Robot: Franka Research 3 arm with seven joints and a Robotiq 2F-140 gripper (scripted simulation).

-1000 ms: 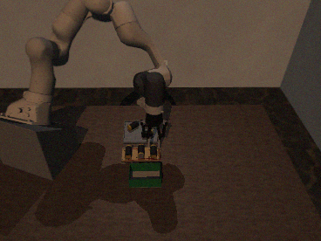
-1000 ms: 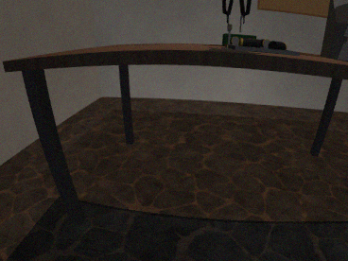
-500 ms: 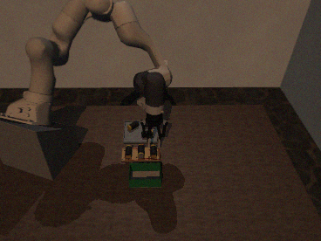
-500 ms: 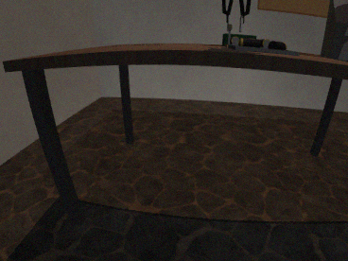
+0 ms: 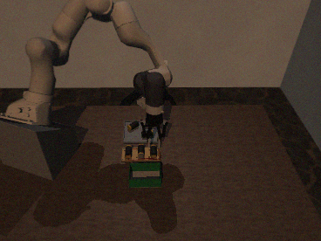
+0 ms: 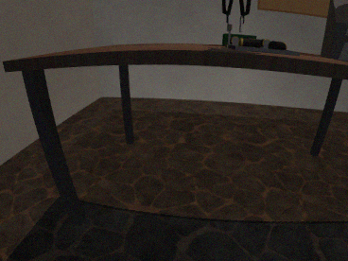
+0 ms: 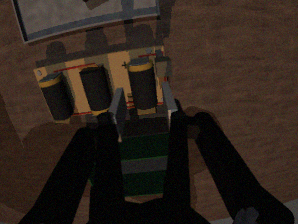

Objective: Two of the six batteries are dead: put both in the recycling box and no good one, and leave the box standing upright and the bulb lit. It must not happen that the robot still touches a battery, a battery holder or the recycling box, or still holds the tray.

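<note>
Now: hand 4 cm to the right of the yellow bulb, 2 cm short of it and 2 cm above it. Round my hand: grey tray (17 cm to the left, 9 cm below, 7 cm behind); then green recycling box (16 cm to the right, 8 cm below, 4 cm behind).
</note>
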